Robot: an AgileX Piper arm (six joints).
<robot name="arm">
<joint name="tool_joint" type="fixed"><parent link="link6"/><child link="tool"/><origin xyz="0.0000 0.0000 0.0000"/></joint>
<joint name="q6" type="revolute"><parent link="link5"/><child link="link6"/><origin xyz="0.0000 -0.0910 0.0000" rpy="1.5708 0.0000 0.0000"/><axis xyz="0 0 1"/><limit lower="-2.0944" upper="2.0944"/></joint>
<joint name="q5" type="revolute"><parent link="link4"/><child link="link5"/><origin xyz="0.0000 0.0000 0.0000" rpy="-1.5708 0.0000 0.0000"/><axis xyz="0 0 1"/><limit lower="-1.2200" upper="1.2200"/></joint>
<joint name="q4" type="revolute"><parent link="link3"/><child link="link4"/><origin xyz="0.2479 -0.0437 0.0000" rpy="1.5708 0.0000 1.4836"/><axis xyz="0 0 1"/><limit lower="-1.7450" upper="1.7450"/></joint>
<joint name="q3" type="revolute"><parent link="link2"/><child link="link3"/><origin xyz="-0.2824 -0.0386 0.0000"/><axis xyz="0 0 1"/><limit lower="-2.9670" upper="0.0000"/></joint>
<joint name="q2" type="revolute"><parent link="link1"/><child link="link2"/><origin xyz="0.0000 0.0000 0.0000" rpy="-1.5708 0.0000 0.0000"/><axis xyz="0 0 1"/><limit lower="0.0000" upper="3.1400"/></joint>
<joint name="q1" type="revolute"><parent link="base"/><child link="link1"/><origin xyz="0.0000 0.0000 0.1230"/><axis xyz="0 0 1"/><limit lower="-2.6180" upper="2.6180"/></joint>
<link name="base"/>
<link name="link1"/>
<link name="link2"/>
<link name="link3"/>
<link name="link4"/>
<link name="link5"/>
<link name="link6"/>
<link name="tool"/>
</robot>
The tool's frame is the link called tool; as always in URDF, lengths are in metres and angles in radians.
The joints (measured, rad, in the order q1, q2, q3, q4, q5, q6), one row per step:
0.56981, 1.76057, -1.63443, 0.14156, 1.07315, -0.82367
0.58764, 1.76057, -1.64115, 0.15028, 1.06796, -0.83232
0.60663, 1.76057, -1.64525, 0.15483, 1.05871, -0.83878
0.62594, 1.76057, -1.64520, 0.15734, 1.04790, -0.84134
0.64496, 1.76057, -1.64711, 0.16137, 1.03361, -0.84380
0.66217, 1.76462, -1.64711, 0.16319, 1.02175, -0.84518
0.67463, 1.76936, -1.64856, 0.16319, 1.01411, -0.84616
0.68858, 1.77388, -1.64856, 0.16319, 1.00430, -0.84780
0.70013, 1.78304, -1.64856, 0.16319, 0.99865, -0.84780
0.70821, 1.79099, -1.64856, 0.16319, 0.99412, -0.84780
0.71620, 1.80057, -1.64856, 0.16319, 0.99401, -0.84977
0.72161, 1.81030, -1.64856, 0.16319, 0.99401, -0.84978
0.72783, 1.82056, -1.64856, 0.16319, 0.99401, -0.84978
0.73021, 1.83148, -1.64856, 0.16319, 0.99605, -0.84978
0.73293, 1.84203, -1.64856, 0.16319, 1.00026, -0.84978
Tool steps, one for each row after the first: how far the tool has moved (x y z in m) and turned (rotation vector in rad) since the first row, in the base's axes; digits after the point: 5 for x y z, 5 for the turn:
-0.00353, 0.00664, 0.00227, 0.01111, -0.00822, 0.02442
-0.00715, 0.01336, 0.00391, 0.02028, -0.01900, 0.04756
-0.01101, 0.01989, 0.00439, 0.02764, -0.02720, 0.06737
-0.01467, 0.02658, 0.00562, 0.03945, -0.03886, 0.08613
-0.01752, 0.03287, 0.00459, 0.04516, -0.04435, 0.10256
-0.01930, 0.03757, 0.00352, 0.04754, -0.04796, 0.11465
-0.02151, 0.04271, 0.00219, 0.05031, -0.05253, 0.12846
-0.02274, 0.04754, -0.00116, 0.04845, -0.04939, 0.13907
-0.02338, 0.05114, -0.00410, 0.04654, -0.04643, 0.14641
-0.02411, 0.05470, -0.00790, 0.04049, -0.03940, 0.15607
-0.02418, 0.05751, -0.01178, 0.03477, -0.03149, 0.16145
-0.02445, 0.06060, -0.01590, 0.02871, -0.02317, 0.16764
-0.02375, 0.06253, -0.02038, 0.02098, -0.01277, 0.17030
-0.02338, 0.06439, -0.02482, 0.01219, -0.00094, 0.17364

